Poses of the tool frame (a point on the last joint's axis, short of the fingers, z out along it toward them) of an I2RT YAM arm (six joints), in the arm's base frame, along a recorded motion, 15 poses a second.
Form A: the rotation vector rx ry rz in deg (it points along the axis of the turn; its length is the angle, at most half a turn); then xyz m.
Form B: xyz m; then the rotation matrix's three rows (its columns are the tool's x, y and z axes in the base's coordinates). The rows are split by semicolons. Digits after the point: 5 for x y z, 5 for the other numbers.
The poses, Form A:
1: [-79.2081, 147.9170, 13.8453, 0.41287, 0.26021, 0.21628]
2: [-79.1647, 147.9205, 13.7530, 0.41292, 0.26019, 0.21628]
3: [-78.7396, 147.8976, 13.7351, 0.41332, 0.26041, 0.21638]
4: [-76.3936, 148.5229, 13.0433, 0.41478, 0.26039, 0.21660]
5: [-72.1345, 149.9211, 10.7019, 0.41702, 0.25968, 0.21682]
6: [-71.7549, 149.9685, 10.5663, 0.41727, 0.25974, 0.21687]
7: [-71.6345, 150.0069, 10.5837, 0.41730, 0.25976, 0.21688]
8: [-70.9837, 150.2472, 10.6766, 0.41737, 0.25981, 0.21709]
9: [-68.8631, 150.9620, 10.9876, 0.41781, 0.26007, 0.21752]
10: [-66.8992, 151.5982, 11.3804, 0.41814, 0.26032, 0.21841]
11: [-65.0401, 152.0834, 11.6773, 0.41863, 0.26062, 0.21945]
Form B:
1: 0.41287, 0.26021, 0.21628; -0.54130, -0.83478, 0.10068; -0.80159, 0.54848, 0.23794; -0.25385, 0.04809, -0.96605
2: 0.41292, 0.26019, 0.21628; -0.54159, -0.83448, 0.10162; -0.80144, 0.54903, 0.23719; -0.25372, 0.04702, -0.96613
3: 0.41332, 0.26041, 0.21638; -0.54452, -0.83209, 0.10549; -0.79843, 0.55275, 0.23868; -0.25691, 0.04574, -0.96535
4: 0.41478, 0.26039, 0.21660; -0.56542, -0.81583, 0.12132; -0.78220, 0.57704, 0.23491; -0.26166, 0.03793, -0.96442
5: 0.41702, 0.25968, 0.21682; -0.60383, -0.78252, 0.15182; -0.75302, 0.62246, 0.21333; -0.26144, 0.01449, -0.96511
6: 0.41727, 0.25974, 0.21687; -0.60671, -0.77967, 0.15494; -0.75025, 0.62606, 0.21257; -0.26274, 0.01272, -0.96478
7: 0.41730, 0.25976, 0.21688; -0.60782, -0.77875, 0.15526; -0.74924, 0.62720, 0.21276; -0.26306, 0.01299, -0.96469
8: 0.41737, 0.25981, 0.21709; -0.61399, -0.77364, 0.15651; -0.74374, 0.63345, 0.21353; -0.26434, 0.01470, -0.96432
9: 0.41781, 0.26007, 0.21752; -0.63341, -0.75683, 0.16121; -0.72551, 0.65330, 0.21641; -0.26911, 0.02011, -0.96290
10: 0.41814, 0.26032, 0.21841; -0.65098, -0.74095, 0.16498; -0.70802, 0.67104, 0.22005; -0.27375, 0.02644, -0.96144
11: 0.41863, 0.26062, 0.21945; -0.66652, -0.72578, 0.17029; -0.69127, 0.68722, 0.22330; -0.27910, 0.03112, -0.95976
